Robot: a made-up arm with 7 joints. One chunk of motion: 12 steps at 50 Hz.
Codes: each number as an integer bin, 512 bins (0 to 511) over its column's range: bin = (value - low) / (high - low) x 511, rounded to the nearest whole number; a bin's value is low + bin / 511 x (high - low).
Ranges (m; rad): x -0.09..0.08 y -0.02..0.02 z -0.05..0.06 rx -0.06..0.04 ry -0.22..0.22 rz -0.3..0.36
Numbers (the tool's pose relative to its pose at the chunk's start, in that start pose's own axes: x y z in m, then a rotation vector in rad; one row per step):
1: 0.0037 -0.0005 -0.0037 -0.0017 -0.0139 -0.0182
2: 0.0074 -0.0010 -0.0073 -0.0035 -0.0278 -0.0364
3: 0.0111 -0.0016 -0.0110 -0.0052 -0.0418 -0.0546
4: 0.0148 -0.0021 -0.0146 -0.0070 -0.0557 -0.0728
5: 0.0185 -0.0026 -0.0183 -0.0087 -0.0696 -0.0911
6: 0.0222 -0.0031 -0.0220 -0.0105 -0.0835 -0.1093
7: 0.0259 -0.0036 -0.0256 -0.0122 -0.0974 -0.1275
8: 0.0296 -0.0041 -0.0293 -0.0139 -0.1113 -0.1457
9: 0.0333 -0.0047 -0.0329 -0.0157 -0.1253 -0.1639
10: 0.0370 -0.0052 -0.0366 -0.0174 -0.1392 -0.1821
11: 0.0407 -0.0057 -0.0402 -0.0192 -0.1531 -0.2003
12: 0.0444 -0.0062 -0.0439 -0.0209 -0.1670 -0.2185
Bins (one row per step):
1: 282 249 215 298 239 218
2: 293 243 198 289 223 204
3: 304 235 181 280 207 190
4: 315 229 164 271 191 176
5: 326 222 147 262 175 162
6: 337 216 130 253 159 148
7: 348 210 113 244 142 134
8: 360 203 96 236 126 119
9: 371 195 79 226 110 105
10: 382 189 62 218 94 91
11: 393 183 46 208 78 77
12: 404 176 28 200 62 63

